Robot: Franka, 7 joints.
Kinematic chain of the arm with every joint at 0, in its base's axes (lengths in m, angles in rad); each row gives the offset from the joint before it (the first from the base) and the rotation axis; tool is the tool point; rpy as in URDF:
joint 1: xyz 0 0 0.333 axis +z
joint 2: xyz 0 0 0 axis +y
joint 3: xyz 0 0 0.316 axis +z
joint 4: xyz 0.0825 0 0 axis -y
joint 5: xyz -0.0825 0 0.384 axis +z
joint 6: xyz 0 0 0 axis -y
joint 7: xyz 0.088 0 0 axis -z
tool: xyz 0 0 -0.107 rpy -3.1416 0 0
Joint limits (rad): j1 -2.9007..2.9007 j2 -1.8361..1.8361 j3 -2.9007..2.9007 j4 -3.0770..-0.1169 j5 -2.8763..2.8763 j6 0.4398..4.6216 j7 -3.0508..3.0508
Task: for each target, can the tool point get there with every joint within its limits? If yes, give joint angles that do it. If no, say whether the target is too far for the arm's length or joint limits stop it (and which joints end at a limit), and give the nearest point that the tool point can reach.
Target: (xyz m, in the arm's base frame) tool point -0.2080 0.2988 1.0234
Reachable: yes | joints 0.0000 0.2271 2.2539 -0.9793 -1.9405 3.2151 -0.8037
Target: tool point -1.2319 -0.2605 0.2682
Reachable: no: too far | nearest point -0.8382 -0.1773 0.2889 | short by 0.403 m
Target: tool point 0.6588 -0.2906 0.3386
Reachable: yes | joints 0.0706 1.2725 -1.4288 -1.0649 1.8711 0.8835 -0.7294
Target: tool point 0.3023 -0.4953 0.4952
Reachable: yes | joints 0.6877 -0.0058 -1.7415 -2.1931 -0.2240 3.1132 0.8779
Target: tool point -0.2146 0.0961 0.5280
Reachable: yes | joints 0.4480 1.3405 2.3142 -2.6478 0.3992 1.5052 2.5563
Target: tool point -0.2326 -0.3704 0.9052
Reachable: yes | joints 1.9616 -0.6064 0.9041 -1.0783 1.9649 0.8485 -2.2525
